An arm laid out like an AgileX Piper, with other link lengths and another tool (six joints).
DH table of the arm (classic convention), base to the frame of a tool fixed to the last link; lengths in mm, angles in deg. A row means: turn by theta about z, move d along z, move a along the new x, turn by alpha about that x. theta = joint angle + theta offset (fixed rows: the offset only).
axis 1: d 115.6, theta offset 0, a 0, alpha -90
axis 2: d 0, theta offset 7.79, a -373.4, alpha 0
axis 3: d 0, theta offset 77.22, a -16.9, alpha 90
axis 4: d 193.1, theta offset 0, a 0, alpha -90
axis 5: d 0, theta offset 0, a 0, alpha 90
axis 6: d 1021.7, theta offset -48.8, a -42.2, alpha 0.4
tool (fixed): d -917.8, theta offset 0, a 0, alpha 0
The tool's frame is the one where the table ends.
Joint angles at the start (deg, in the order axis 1, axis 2, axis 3, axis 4, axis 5, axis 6): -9.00, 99.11, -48.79, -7.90, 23.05, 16.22
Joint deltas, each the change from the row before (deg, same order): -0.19, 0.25, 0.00, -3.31, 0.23, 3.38; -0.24, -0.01, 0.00, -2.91, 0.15, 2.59; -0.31, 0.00, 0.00, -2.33, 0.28, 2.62; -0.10, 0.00, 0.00, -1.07, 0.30, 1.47; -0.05, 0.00, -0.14, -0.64, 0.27, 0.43; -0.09, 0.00, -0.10, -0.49, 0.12, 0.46; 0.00, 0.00, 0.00, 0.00, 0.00, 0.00; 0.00, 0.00, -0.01, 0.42, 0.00, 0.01; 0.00, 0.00, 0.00, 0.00, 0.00, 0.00; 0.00, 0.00, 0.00, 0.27, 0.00, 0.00; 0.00, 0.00, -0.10, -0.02, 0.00, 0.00; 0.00, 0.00, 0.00, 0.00, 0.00, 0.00
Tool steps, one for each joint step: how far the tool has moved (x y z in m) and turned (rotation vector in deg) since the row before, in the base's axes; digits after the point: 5 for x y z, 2 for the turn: 0.00046, -0.00380, -0.00189, -1.05, 0.43, -0.99; -0.00024, -0.00347, -0.00029, -1.11, 0.09, -0.58; -0.00023, -0.00382, -0.00025, -0.72, 0.11, -1.12; -0.00022, -0.00174, -0.00022, -0.25, 0.16, -0.76; 0.00008, -0.00085, 0.00018, -0.34, 0.12, -0.05; 0.00018, -0.00099, 0.00025, -0.21, -0.01, -0.19; 0.00000, 0.00000, 0.00000, 0.00, 0.00, 0.00; 0.00015, 0.00009, 0.00013, 0.29, -0.06, -0.31; 0.00000, 0.00000, 0.00000, 0.00, 0.00, 0.00; 0.00007, 0.00006, 0.00006, 0.19, -0.03, -0.19; 0.00036, -0.00007, 0.00037, -0.03, -0.10, 0.01; 0.00000, 0.00000, 0.00000, 0.00, 0.00, 0.00
